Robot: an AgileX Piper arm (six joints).
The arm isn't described. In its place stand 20 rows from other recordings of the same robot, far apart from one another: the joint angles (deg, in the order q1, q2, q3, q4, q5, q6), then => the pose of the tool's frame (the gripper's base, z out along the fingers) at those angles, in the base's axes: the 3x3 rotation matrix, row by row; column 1 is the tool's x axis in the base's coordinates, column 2 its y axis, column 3 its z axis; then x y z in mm.
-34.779 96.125 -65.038 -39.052 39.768 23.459 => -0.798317, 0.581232, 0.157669; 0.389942, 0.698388, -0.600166; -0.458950, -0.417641, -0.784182; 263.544, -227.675, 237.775
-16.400 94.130 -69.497 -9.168 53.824 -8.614 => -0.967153, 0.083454, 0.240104; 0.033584, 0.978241, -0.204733; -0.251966, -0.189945, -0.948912; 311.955, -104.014, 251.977
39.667 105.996 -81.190 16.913 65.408 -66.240 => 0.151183, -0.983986, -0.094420; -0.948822, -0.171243, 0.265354; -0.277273, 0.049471, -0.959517; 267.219, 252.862, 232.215
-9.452 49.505 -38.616 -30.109 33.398 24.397 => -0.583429, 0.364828, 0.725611; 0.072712, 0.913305, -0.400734; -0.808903, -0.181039, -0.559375; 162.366, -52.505, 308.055
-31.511 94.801 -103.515 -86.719 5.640 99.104 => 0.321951, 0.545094, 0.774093; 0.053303, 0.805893, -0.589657; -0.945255, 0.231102, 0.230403; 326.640, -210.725, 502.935
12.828 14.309 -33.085 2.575 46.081 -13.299 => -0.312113, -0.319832, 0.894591; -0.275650, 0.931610, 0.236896; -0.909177, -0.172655, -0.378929; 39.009, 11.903, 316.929
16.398 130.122 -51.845 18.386 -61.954 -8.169 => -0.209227, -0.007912, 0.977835; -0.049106, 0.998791, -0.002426; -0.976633, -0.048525, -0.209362; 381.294, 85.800, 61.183
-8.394 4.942 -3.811 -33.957 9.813 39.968 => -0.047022, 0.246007, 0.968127; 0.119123, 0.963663, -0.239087; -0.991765, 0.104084, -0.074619; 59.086, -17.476, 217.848
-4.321 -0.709 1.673 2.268 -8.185 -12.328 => 0.193503, 0.116511, 0.974157; -0.190193, 0.978542, -0.079256; -0.962488, -0.169942, 0.211510; 54.471, -4.630, 216.929
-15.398 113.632 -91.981 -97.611 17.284 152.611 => 0.293596, 0.500178, 0.814631; 0.727571, 0.435822, -0.529811; -0.620034, 0.748252, -0.235959; 455.062, -153.124, 293.964
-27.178 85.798 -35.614 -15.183 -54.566 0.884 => 0.092620, 0.274132, 0.957222; -0.201485, 0.946626, -0.251602; -0.975103, -0.169562, 0.142909; 274.047, -118.879, 258.085
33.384 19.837 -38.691 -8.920 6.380 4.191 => 0.294624, -0.514147, 0.805512; 0.096564, 0.854630, 0.510180; -0.950722, -0.072528, 0.301442; 46.504, 28.767, 404.086
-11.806 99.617 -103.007 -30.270 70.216 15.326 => -0.806508, 0.478865, 0.346748; 0.233679, 0.796925, -0.557050; -0.543084, -0.368238, -0.754626; 354.685, -118.233, 384.631
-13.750 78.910 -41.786 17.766 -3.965 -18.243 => -0.463552, 0.251498, 0.849628; 0.104146, 0.967691, -0.229624; -0.879928, -0.017958, -0.474768; 278.984, -70.244, 249.619
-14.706 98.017 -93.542 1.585 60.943 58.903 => -0.215619, 0.848328, 0.483579; 0.948721, 0.299234, -0.101921; -0.231166, 0.436805, -0.869347; 361.420, -92.582, 342.411
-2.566 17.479 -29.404 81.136 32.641 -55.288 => -0.020366, -0.521796, 0.852827; 0.348385, 0.795838, 0.495247; -0.937130, 0.307198, 0.165578; 53.363, 46.154, 353.738
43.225 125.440 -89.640 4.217 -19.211 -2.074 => -0.169178, -0.662128, 0.730045; -0.113306, 0.748877, 0.652951; -0.979051, 0.027747, -0.201717; 373.821, 348.327, 202.806
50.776 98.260 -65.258 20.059 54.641 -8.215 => -0.673161, -0.729518, -0.121070; -0.726263, 0.621361, 0.294028; -0.139270, 0.285857, -0.948098; 185.327, 267.293, 212.316
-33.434 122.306 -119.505 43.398 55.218 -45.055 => -0.589736, -0.055253, 0.805704; 0.104888, 0.983967, 0.144251; -0.800756, 0.169578, -0.574485; 434.908, -225.605, 320.345
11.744 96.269 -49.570 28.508 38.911 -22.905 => -0.954197, -0.259856, 0.148264; -0.198280, 0.920382, 0.337019; -0.224036, 0.292185, -0.929750; 278.878, 85.840, 164.488
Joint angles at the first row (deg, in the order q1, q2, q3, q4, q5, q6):
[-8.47, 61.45, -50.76, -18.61, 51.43, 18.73]
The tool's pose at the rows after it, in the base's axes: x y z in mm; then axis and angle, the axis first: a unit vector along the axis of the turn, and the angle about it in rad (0 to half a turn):
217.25, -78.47, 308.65, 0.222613, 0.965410, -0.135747, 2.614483
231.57, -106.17, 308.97, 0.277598, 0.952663, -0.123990, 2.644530
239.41, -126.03, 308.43, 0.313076, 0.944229, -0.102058, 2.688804
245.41, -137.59, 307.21, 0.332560, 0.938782, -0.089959, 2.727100
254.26, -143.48, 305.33, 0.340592, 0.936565, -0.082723, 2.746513
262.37, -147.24, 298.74, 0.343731, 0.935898, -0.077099, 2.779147
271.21, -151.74, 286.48, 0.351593, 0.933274, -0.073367, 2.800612
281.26, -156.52, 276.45, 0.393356, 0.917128, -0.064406, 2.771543
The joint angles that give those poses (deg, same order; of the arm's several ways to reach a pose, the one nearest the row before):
[-14.49, 68.58, -54.97, -17.69, 51.43, 18.86]
[-20.65, 73.86, -59.59, -14.32, 51.68, 17.83]
[-25.05, 77.76, -63.49, -10.04, 53.81, 15.63]
[-27.11, 80.58, -66.29, -8.12, 55.93, 14.98]
[-27.53, 83.09, -68.56, -7.33, 56.89, 15.16]
[-27.53, 85.55, -69.90, -6.94, 57.72, 15.40]
[-27.53, 88.20, -70.15, -6.95, 56.66, 16.54]
[-27.53, 90.37, -70.16, -6.93, 53.21, 22.00]

